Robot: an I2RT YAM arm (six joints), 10 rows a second.
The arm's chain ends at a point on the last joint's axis. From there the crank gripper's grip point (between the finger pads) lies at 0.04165 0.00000 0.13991 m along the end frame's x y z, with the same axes.
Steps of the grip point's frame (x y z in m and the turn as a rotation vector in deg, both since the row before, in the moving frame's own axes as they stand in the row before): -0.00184 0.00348 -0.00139 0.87 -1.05 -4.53; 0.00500 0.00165 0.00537 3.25 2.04 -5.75; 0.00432 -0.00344 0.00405 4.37 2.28 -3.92; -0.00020 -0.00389 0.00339 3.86 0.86 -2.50; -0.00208 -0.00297 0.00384 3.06 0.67 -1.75; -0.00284 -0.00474 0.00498 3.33 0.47 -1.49
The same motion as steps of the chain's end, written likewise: 0.00094 0.00880 -0.00209 0.87 -1.05 -4.53; 0.00066 0.01394 0.00728 3.25 2.04 -5.75; -0.00074 0.01018 0.00633 4.37 2.28 -3.92; -0.00205 0.00737 0.00441 3.86 0.86 -2.50; -0.00358 0.00578 0.00457 3.06 0.67 -1.75; -0.00387 0.00447 0.00559 3.33 0.47 -1.49
